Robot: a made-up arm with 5 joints.
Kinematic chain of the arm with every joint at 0, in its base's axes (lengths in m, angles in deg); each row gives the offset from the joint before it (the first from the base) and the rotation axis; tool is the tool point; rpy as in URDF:
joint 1: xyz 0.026 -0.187 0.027 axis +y
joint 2: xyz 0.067 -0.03 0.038 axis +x
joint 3: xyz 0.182 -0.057 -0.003 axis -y
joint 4: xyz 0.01 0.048 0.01 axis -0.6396 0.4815 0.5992
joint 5: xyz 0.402 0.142 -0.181 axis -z
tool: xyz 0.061 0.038 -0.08 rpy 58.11 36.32 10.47
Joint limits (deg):
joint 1: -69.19..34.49
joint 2: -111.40..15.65
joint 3: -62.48..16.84
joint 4: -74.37..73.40
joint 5: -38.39..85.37
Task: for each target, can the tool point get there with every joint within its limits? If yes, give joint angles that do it. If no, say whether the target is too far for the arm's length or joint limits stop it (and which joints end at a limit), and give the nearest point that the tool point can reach.
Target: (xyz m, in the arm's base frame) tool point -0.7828 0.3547 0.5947
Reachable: no: too far | nearest point -0.0043 -0.0497 0.8121 | short by 0.904 m
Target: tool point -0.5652 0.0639 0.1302
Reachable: no: joint limits stop it (at a limit: joint 1, joint 2, joint 3) | nearest point -0.2805 -0.1043 -0.0673 | short by 0.385 m
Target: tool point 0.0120 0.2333 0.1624
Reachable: no: joint limits stop it (at a limit: joint 1, joint 2, joint 3, joint 5) | nearest point 0.3573 0.0976 -0.0645 | short by 0.435 m
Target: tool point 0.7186 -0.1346 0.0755
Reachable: yes | joints -38.56 -4.72 -4.54 29.46 57.89
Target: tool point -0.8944 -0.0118 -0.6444
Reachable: no: too far | nearest point -0.2402 -0.1277 -0.3316 | short by 0.734 m
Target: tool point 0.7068 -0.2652 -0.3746
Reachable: yes | joints 19.38 -57.50 0.49 -17.72 -13.40
